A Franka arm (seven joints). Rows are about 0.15 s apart.
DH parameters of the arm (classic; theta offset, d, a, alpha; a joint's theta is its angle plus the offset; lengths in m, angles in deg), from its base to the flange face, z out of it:
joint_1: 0 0.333 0 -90
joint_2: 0 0 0 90
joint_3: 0 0.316 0.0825 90
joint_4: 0 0 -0.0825 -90
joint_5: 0 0.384 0 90
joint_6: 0 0 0.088 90
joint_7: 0 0.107 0 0
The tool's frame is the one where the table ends.
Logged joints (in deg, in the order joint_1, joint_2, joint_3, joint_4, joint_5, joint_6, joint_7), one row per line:
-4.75 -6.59 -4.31 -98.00 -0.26 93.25 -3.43
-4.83 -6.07 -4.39 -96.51 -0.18 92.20 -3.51
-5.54 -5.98 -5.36 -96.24 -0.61 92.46 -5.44
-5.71 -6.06 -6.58 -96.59 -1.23 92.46 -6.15
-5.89 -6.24 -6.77 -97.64 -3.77 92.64 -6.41
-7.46 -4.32 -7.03 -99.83 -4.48 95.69 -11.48
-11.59 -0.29 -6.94 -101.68 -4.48 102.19 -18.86
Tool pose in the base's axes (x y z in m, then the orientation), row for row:
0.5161 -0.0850 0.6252 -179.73 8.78 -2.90
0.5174 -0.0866 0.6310 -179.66 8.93 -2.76
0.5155 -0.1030 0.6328 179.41 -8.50 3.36
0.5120 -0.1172 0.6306 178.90 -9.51 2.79
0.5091 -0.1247 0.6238 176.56 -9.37 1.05
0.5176 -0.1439 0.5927 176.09 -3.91 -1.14
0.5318 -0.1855 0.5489 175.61 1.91 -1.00
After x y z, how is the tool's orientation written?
As a rotation vector, in degrees.
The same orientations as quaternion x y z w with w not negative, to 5 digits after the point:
-0.99868 0.04879 -0.01611 0.00028
-0.99865 0.04964 -0.01534 0.00085
0.99870 -0.04732 0.01870 0.00312
0.99844 -0.05308 0.01557 0.00721
0.99819 -0.05297 0.00594 0.02782
0.99916 -0.02219 -0.00647 0.03370
0.99920 0.01087 -0.00569 0.03819

